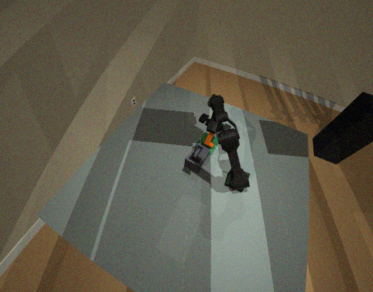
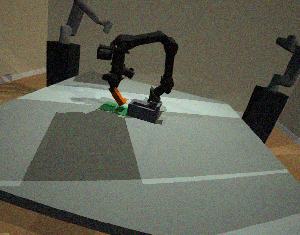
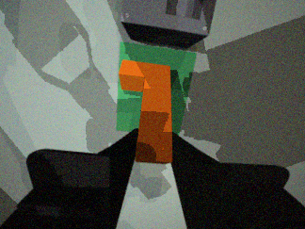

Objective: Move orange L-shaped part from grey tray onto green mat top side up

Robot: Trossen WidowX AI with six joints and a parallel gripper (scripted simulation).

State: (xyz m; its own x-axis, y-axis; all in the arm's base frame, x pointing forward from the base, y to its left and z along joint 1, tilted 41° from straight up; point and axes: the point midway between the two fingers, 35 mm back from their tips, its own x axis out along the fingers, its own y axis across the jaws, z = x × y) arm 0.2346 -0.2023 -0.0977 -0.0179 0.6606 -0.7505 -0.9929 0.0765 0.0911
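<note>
Right now my gripper tip is 2 cm to the right of the green mat and 11 cm above it. From my gripper tip the other things lie so: orange L-shaped part (1 cm behind, 3 cm to the left, 3 cm below).
</note>
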